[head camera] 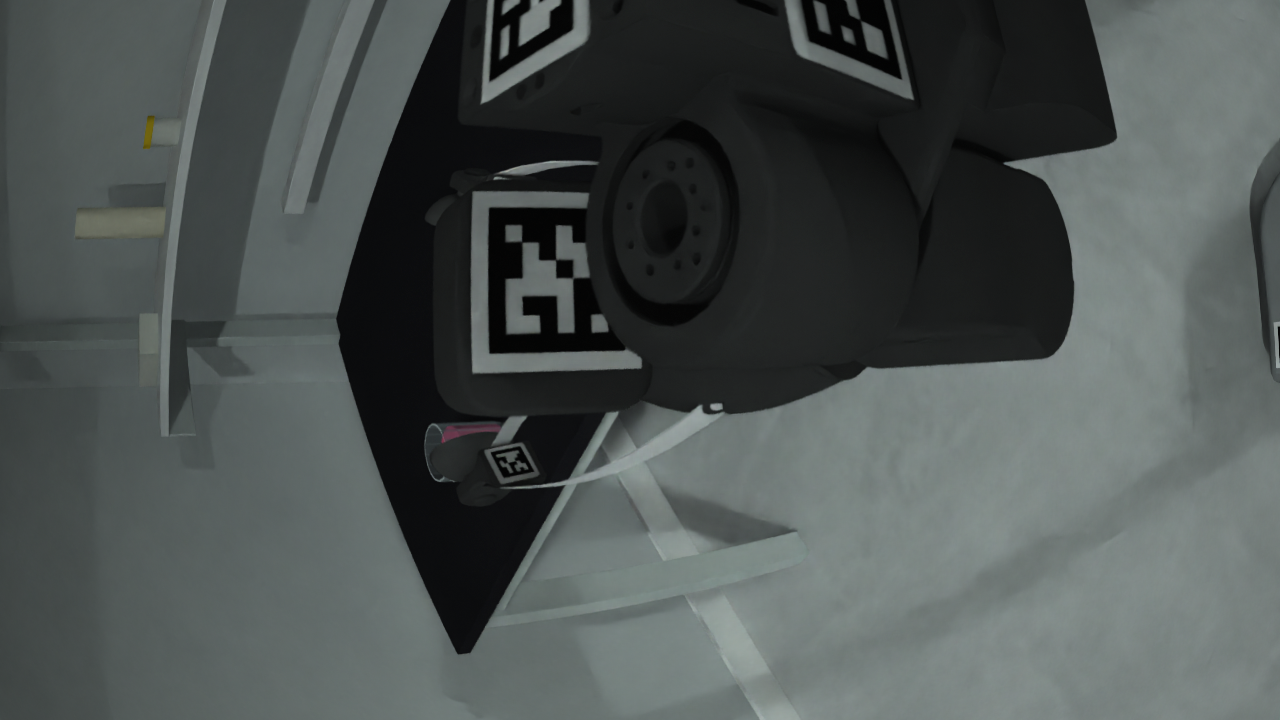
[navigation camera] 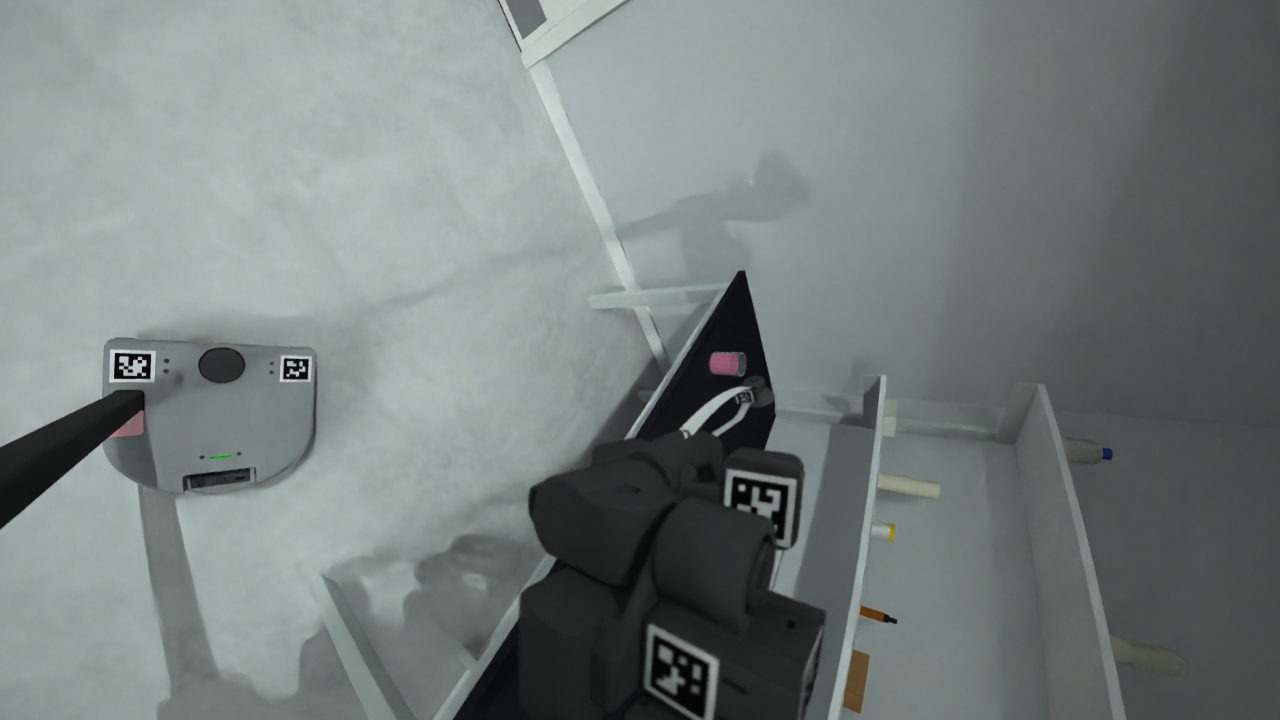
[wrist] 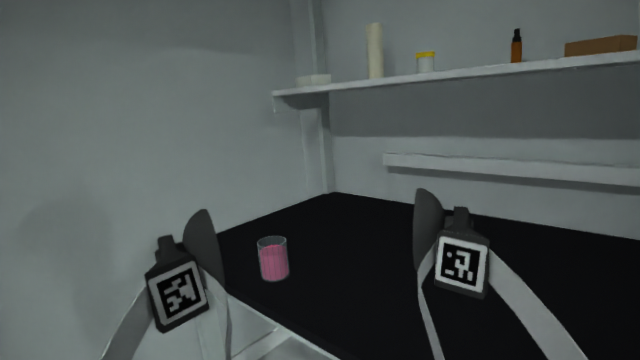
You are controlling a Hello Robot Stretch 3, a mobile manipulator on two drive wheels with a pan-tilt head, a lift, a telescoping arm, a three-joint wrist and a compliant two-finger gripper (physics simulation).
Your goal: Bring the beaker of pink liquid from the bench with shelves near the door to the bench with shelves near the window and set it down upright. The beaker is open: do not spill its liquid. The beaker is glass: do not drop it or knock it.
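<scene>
The beaker of pink liquid (head camera: 469, 433) (navigation camera: 726, 363) (wrist: 274, 260) stands upright near the end of the black bench top (head camera: 402, 376) (navigation camera: 693, 394) (wrist: 345, 260). My gripper (head camera: 454, 326) (wrist: 314, 225) is open and empty, its fingers wide apart. In the wrist view the beaker shows between the two fingers, closer to the left one and farther from the camera. In the head view one finger hides part of the beaker. In the navigation view one fingertip shows beside the beaker, and my wrist hides the other. The window-side bench cannot be identified in these views.
A shelf (navigation camera: 863, 537) (wrist: 475, 72) above the bench holds a cream cylinder (head camera: 120, 222) (wrist: 375, 50), a yellow-lidded jar (wrist: 425, 62), an orange bottle (wrist: 516, 49) and a brown box (wrist: 600, 46). A rail (wrist: 500, 164) runs below it. A wall stands beyond the bench end.
</scene>
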